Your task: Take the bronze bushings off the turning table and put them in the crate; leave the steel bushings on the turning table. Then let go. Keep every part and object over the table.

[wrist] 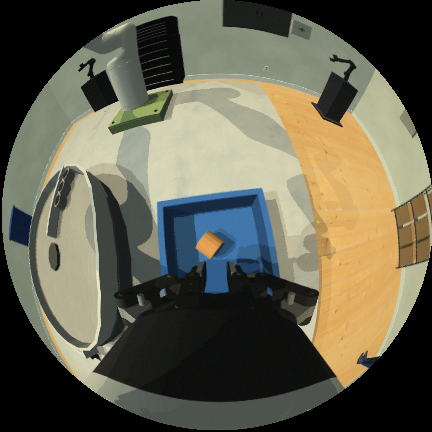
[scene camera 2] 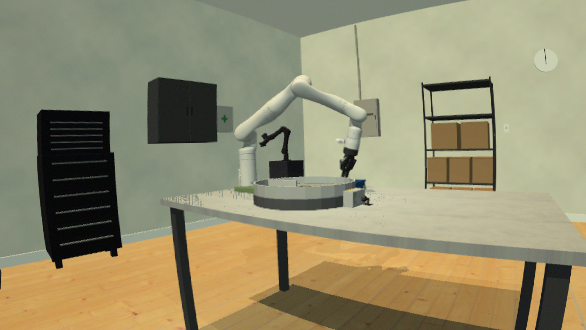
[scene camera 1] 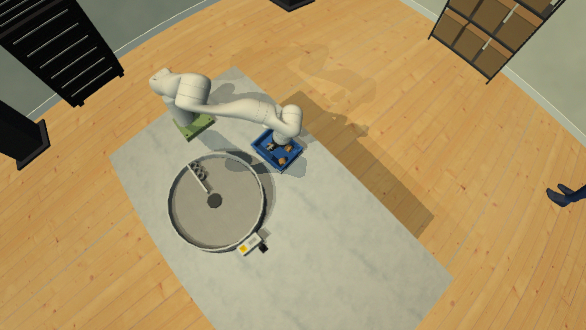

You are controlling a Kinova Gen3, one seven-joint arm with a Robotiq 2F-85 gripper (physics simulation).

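Seen in the pictures: gripper, fingertip midpoint: (wrist: 216, 269); arm's base, link origin: (wrist: 134, 102) (scene camera 2: 248, 185) (scene camera 1: 185, 119).
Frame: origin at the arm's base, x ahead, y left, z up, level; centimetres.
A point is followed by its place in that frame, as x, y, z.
The blue crate (scene camera 1: 265, 158) @(44.4, 18.9, -0.6) (scene camera 2: 360, 184) @(52.8, 27.4, 0.4) (wrist: 210, 196) @(35.1, 24.8, 2.2) stands beside the turning table (scene camera 1: 225, 220) @(56.8, -11.6, 2.5) (scene camera 2: 300, 190) @(59.1, -27.7, 4.4) (wrist: 75, 290) @(52.1, -0.4, 2.5). Bronze bushings lie in it: one (scene camera 1: 288, 148) @(47.7, 29.6, 0.7), another (scene camera 1: 282, 161) @(50.9, 23.4, 0.8), and a bit of orange shows by the fingers. In the wrist view a bronze bushing (wrist: 209, 245) @(41.4, 24.7, 0.9) lies ahead of the fingertips; another (wrist: 251, 275) @(45.8, 30.7, -1.6) is mostly hidden behind the right finger. Steel bushings (scene camera 1: 200, 172) (wrist: 61, 187) sit against the bar on the turning table; no bronze one shows there. My gripper (scene camera 1: 272, 147) @(44.4, 25.5, 3.6) (scene camera 2: 345, 174) @(44.4, 25.5, 3.6) (wrist: 216, 269) @(44.4, 25.5, 3.6) is partly open and empty, pointing down over the crate.
A straight bar (scene camera 1: 203, 186) @(40.1, -10.6, 5.6) (wrist: 53, 224) @(40.1, -10.3, 3.7) runs from the turning table's rim toward its dark hub (scene camera 1: 214, 200) @(47.2, -10.3, 3.3) (wrist: 54, 256) @(47.0, -8.8, 3.3). A small control box (scene camera 1: 249, 244) @(70.8, -9.7, 3.0) (scene camera 2: 353, 198) @(72.5, -13.9, 0.5) is at the turning table's side. The arm's green base plate (scene camera 1: 199, 127) @(9.9, 3.6, 0.4) (wrist: 141, 114) @(9.8, 6.3, 0.3) is behind the turning table.
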